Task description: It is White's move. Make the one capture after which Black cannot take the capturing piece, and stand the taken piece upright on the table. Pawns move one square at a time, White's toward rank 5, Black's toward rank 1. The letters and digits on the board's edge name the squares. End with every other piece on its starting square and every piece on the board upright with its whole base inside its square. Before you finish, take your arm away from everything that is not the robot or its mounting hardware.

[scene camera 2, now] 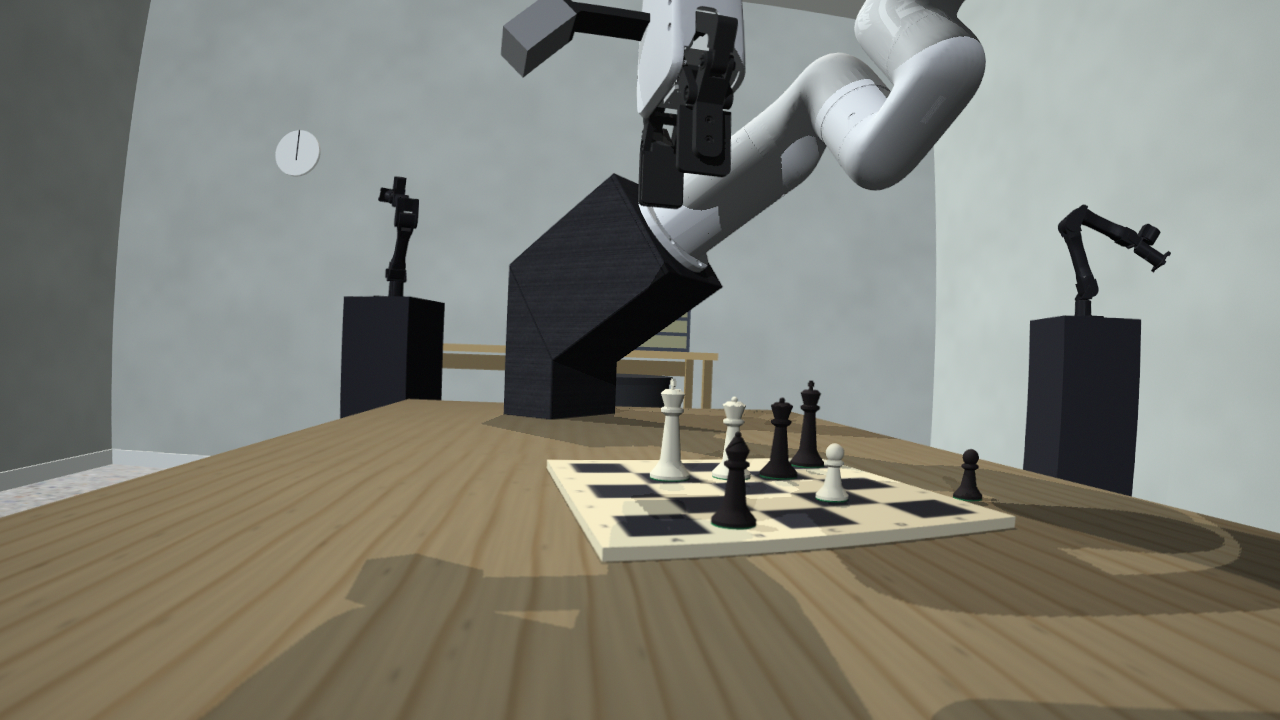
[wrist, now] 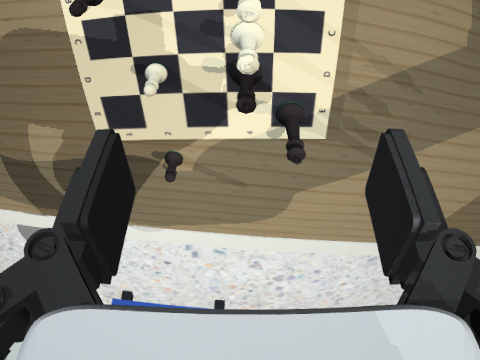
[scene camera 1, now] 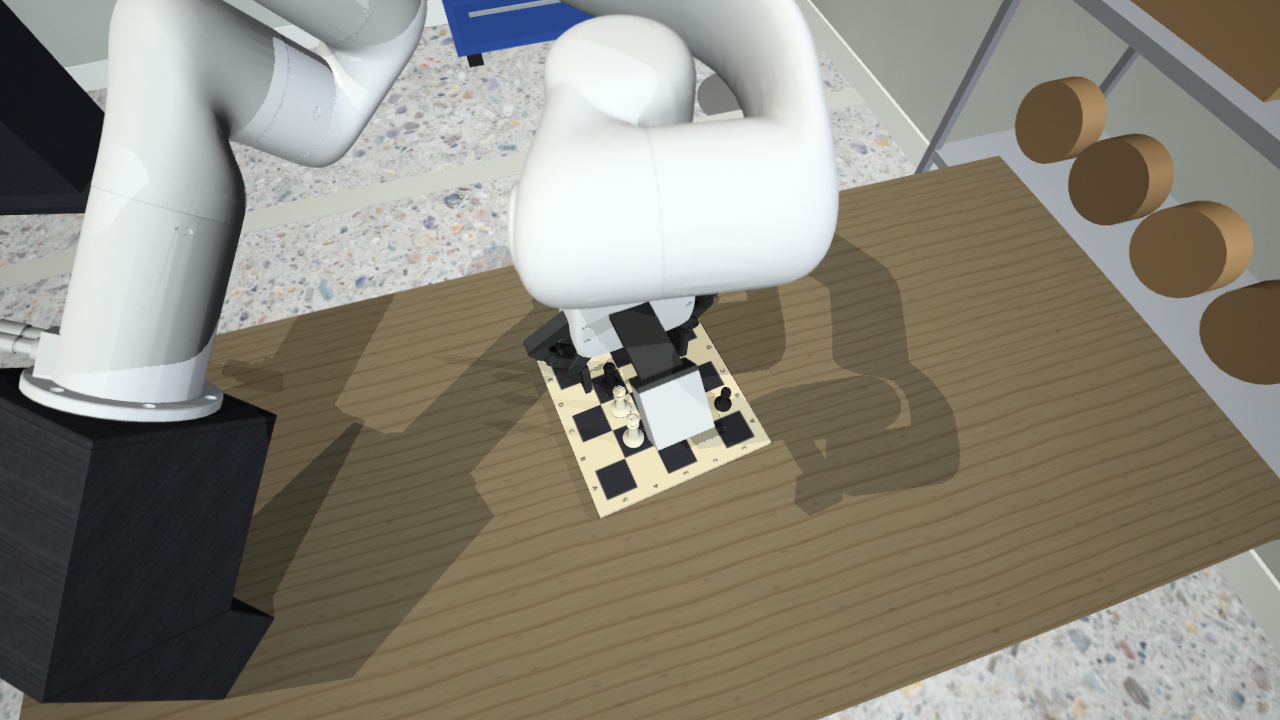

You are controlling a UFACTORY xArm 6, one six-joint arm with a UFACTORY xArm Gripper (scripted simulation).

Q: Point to a white queen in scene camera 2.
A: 734, 410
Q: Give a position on a chessboard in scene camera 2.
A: At 626, 515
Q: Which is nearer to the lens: the black king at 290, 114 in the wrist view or the white queen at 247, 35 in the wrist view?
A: The white queen.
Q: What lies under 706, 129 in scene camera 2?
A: My gripper.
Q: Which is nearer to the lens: the black pawn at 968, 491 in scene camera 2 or the black king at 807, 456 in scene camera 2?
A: The black pawn.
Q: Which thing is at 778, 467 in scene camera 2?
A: A black queen.
